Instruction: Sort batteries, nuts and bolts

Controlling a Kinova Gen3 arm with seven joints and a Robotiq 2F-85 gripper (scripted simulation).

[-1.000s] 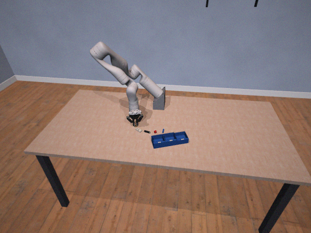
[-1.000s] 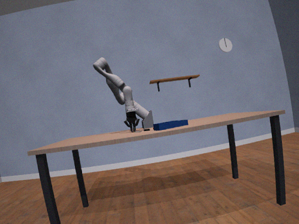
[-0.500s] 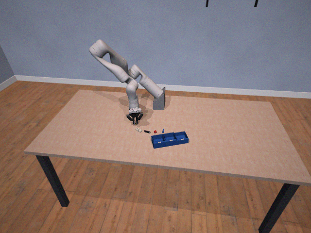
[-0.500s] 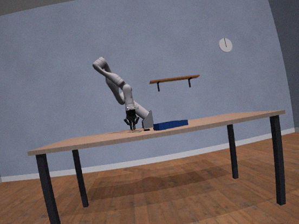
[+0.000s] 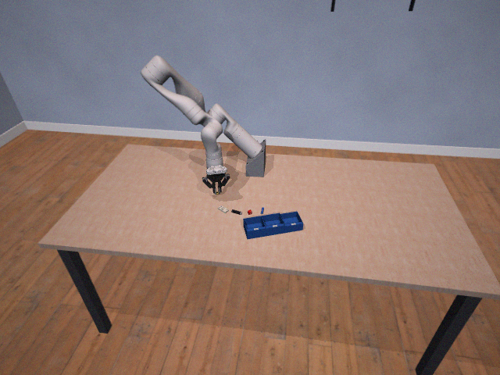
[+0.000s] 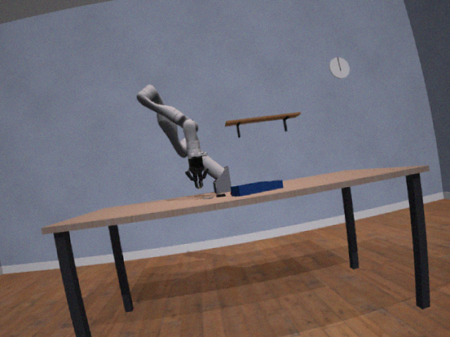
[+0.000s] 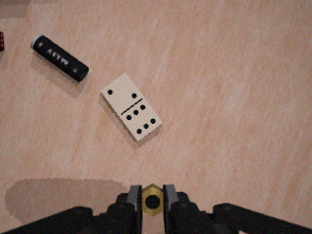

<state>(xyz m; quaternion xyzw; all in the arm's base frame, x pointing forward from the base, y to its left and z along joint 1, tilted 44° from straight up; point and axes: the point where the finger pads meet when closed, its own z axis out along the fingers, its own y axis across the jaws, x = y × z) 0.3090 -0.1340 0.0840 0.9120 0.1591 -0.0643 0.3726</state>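
My gripper is now 280 mm to the right of the blue bin, 150 mm short of it and 60 mm above it. The rest, counted from my hand: brass nut 20 mm below; white domino 70 mm below, 50 mm ahead, 30 mm to the left; black battery 100 mm to the left, 70 mm below, 70 mm ahead.
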